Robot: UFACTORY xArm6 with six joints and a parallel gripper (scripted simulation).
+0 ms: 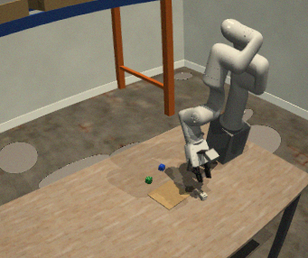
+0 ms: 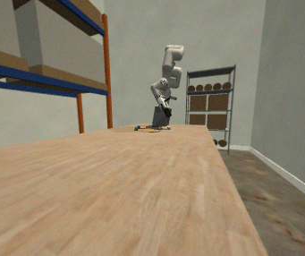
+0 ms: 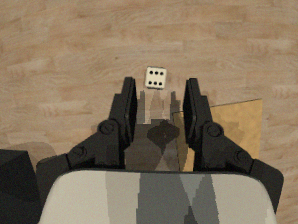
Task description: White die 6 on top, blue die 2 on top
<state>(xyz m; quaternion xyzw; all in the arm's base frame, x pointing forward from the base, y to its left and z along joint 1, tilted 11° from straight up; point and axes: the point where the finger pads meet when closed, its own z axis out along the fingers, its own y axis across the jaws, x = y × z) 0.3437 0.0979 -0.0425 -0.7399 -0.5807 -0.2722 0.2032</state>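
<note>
Right now my hand is 10 mm to the right of the white die and 120 mm above it. Also, from my hand: blue die: 40 mm behind, 280 mm to the right, 120 mm below; then green die: 70 mm ahead, 260 mm to the right, 120 mm below; then tan mat: 80 mm ahead, 120 mm to the right, 130 mm below.
</note>
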